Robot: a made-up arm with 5 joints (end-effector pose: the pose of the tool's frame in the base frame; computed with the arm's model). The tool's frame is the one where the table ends.
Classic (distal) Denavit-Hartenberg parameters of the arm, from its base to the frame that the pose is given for. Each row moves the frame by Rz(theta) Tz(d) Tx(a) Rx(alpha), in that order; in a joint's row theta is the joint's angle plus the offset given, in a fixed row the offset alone. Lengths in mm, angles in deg.
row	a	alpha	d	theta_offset
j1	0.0	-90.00	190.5	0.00
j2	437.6	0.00	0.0	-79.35
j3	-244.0	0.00	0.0	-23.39
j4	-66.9	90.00	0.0	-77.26
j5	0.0	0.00	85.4	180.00
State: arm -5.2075 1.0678 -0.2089 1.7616 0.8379
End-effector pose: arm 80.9 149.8 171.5 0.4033 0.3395 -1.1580
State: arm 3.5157 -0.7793 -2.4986 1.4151 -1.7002
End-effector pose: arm 249.3 97.9 870.4 1.2765 0.1239 -1.2341
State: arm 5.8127 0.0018 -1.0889 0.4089 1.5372
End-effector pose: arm 377.1 -191.8 532.8 -2.4637 -0.0211 -2.0151
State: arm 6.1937 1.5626 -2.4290 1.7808 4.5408
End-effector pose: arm 617.6 -55.4 -105.1 -2.2344 -0.1357 1.5867
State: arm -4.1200 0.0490 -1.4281 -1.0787 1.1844
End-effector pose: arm -194.2 288.6 732.0 -0.6466 -0.2404 0.2869
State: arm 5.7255 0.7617 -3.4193 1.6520 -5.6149
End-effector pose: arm 446.6 -278.6 692.4 -2.3678 -0.7246 -1.5324
